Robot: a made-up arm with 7 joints. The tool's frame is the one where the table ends. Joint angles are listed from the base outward.
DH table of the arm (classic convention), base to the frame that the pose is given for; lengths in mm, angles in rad. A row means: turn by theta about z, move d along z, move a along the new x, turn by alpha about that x. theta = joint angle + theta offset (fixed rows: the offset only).
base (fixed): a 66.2, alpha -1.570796, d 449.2, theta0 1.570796
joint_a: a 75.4, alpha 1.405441, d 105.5, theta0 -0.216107
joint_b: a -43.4, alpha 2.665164, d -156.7, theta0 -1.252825
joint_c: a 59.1, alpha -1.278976, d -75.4, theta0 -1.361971
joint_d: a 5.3, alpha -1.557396, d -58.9, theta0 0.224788
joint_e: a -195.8, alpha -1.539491, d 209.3, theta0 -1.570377
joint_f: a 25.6, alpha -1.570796, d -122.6, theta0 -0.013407
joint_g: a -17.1, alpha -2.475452, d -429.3, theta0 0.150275
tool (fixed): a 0, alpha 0, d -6.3, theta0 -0.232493
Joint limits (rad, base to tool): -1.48..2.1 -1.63..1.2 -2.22..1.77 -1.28..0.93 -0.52..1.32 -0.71..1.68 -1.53..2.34
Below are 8 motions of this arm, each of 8 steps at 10 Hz.
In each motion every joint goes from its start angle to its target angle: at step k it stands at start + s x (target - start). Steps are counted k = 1, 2, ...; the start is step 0. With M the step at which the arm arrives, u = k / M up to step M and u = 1 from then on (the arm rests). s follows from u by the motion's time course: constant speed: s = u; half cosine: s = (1 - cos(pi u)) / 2; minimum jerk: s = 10 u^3 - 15 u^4 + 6 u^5.
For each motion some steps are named. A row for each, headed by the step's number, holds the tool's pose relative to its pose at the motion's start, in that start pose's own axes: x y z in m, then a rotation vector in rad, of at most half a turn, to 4 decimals.
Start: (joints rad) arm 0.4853 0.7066 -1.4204 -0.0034 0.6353 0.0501 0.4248
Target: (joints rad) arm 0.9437 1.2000 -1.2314 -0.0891 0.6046 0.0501 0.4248
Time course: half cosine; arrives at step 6
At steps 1, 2, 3, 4, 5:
1: 0.0136 0.0108 -0.0037 -0.0229 0.0293 0.0044
2: 0.0482 0.0385 -0.0165 -0.0836 0.1089 0.0212
3: 0.0884 0.0721 -0.0383 -0.1612 0.2158 0.0558
4: 0.1199 0.1004 -0.0630 -0.2316 0.3203 0.1032
5: 0.1376 0.1177 -0.0814 -0.2777 0.3949 0.1457

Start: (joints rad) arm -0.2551 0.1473 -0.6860 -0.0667 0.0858 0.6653 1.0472
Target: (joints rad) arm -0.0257 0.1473 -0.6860 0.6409 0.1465 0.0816 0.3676
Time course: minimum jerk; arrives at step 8
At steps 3, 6, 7, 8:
3: 0.0813 -0.0469 0.0305 0.1167 0.2472 0.1921
6: 0.2981 -0.1820 0.0219 0.4886 0.6974 0.5712
7: 0.3281 -0.2046 0.0110 0.5531 0.7437 0.6178
8: 0.3335 -0.2088 0.0087 0.5653 0.7516 0.6262

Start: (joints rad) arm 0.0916 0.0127 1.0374 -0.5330 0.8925 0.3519 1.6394
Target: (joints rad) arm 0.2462 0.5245 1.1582 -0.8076 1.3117 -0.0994 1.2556
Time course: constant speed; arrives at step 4
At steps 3, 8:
3: -0.0539 -0.1245 0.0653 0.2500 0.2315 0.8377
8: -0.0578 -0.1547 0.0746 0.2744 0.3116 1.1250

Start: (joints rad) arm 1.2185 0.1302 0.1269 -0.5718 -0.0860 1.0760 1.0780
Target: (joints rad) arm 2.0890 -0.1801 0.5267 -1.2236 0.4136 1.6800 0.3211
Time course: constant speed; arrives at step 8
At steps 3, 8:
3: -0.1272 0.1432 -0.1382 -0.3349 -0.2006 -0.1699
8: 0.0023 0.3215 -0.3659 -0.7061 -0.0795 -0.8529

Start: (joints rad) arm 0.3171 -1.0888 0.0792 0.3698 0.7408 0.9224 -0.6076
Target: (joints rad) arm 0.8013 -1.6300 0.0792 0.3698 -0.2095 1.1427 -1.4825
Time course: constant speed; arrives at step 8
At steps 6, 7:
6: -0.0331 -0.1282 -0.1666 0.4520 -0.4808 0.3680
7: -0.0277 -0.1501 -0.2069 0.4789 -0.5927 0.4855

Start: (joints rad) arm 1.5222 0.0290 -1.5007 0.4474 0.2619 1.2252 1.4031
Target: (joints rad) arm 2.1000 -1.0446 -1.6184 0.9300 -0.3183 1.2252 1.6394
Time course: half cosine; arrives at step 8
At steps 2, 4, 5, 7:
2: 0.0908 0.0096 -0.0268 -0.0357 0.2215 -0.1204
4: 0.2595 -0.0131 -0.1674 -0.1492 0.7332 -0.4460
5: 0.3048 -0.0512 -0.2687 -0.2170 0.9989 -0.6297
7: 0.3046 -0.1212 -0.4131 -0.3043 1.3672 -0.8793

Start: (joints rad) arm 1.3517 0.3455 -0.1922 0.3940 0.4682 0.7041 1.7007
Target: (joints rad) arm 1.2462 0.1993 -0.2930 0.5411 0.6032 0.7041 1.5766
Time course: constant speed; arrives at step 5
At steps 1, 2, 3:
1: 0.0180 0.0012 -0.0026 0.0032 0.0647 0.0356
2: 0.0360 0.0021 -0.0060 0.0085 0.1295 0.0716
3: 0.0539 0.0027 -0.0102 0.0160 0.1943 0.1079

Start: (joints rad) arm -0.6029 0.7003 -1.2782 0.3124 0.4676 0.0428 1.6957
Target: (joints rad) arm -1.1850 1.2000 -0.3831 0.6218 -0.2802 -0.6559 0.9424
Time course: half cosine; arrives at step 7
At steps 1, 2, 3, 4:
1: 0.0061 -0.0441 0.0247 0.0803 0.0138 -0.0208
2: 0.0149 -0.1811 0.0744 0.3142 0.0468 -0.0649
3: 0.0072 -0.3975 0.0868 0.6674 0.0742 -0.0975
4: -0.0252 -0.6274 0.0132 1.0653 0.0678 -0.1057

